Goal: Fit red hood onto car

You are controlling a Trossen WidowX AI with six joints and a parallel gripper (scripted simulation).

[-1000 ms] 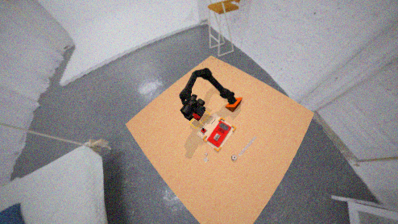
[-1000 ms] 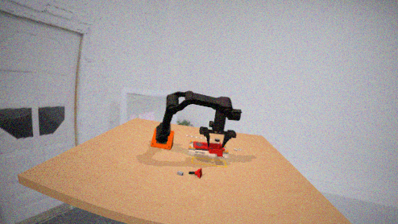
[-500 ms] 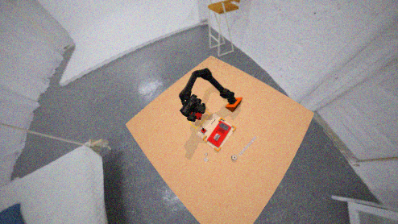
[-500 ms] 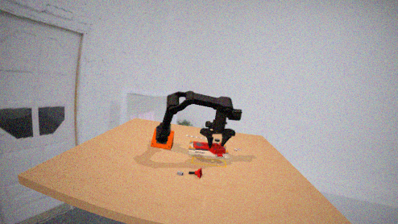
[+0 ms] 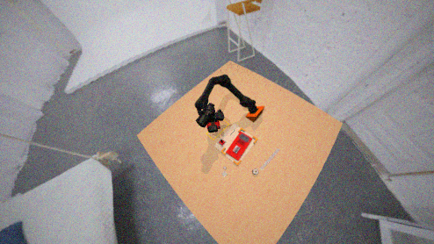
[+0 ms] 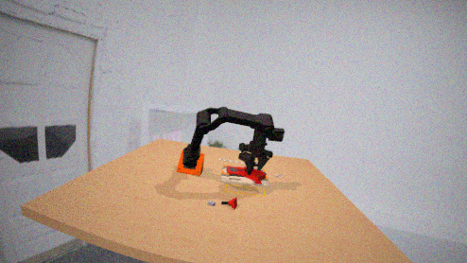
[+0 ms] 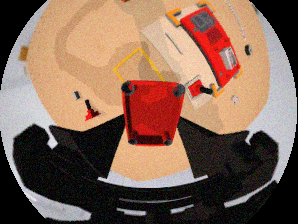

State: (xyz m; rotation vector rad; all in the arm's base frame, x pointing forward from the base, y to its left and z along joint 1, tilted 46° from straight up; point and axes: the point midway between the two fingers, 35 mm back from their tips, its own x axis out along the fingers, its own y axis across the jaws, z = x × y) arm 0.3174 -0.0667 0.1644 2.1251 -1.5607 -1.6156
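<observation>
My gripper tip is 10 mm above the red hood. Round my gripper tip: pale strip 70 mm behind, 470 mm to the left, 90 mm below.
</observation>
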